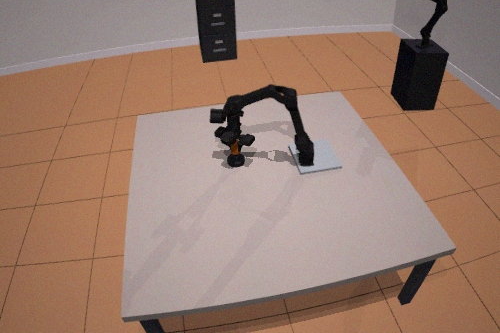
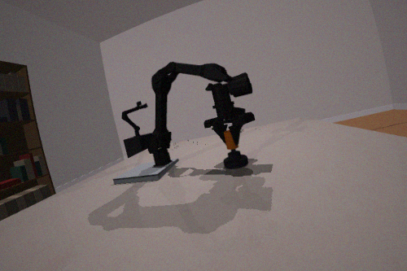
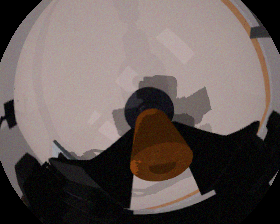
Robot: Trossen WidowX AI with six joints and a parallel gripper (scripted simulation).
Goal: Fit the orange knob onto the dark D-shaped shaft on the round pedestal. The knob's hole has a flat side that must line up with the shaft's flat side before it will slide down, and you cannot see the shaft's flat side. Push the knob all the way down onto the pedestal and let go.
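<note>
My gripper tip is 20 mm below the orange knob. Also, from my gripper tip: round pedestal: 40 mm below.
</note>
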